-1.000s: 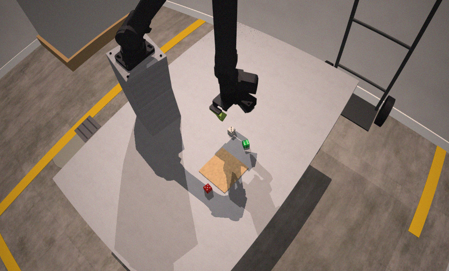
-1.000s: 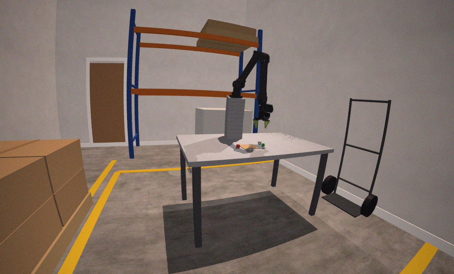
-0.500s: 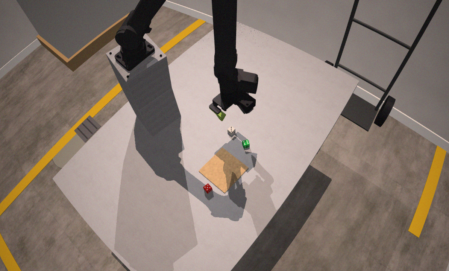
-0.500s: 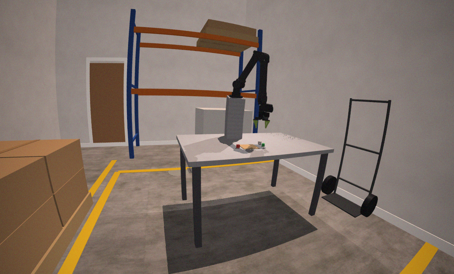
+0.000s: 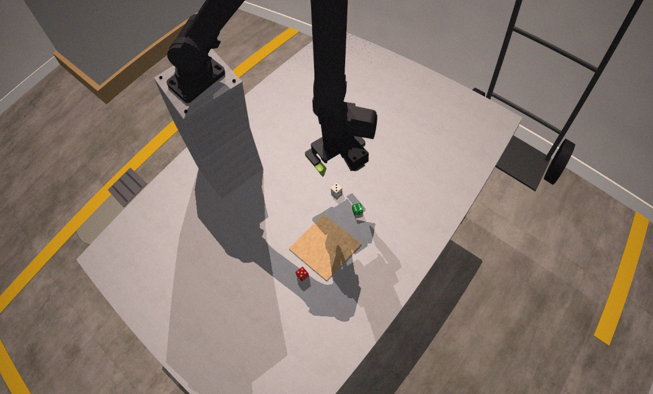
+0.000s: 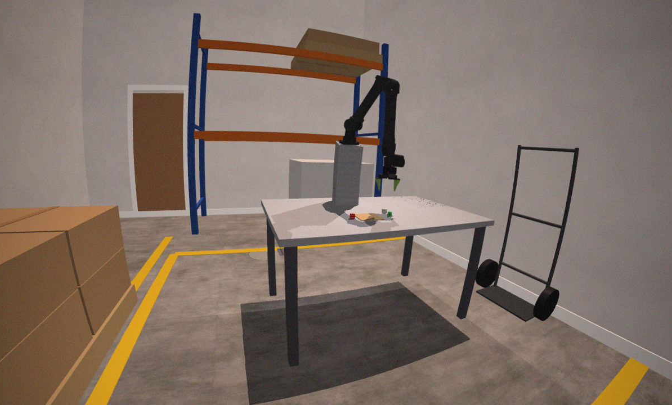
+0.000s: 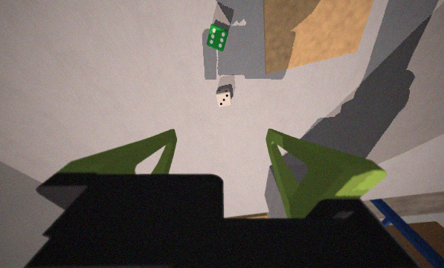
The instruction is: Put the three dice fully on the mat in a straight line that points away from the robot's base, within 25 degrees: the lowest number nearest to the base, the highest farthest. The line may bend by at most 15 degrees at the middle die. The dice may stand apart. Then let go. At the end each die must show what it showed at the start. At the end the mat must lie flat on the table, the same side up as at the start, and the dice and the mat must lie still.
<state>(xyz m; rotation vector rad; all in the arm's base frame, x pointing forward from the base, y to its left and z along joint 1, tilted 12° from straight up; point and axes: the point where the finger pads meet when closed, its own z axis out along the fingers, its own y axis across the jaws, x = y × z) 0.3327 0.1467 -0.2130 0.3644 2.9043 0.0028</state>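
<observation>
Now: hand 13 cm above the white die and 1 cm past it. The rest, counted from my hand: red die (26 cm to the right, 13 cm below, 9 cm ahead); green die (13 cm below, 8 cm ahead, 1 cm to the right); tan mat (15 cm to the right, 14 cm below, 8 cm ahead).
</observation>
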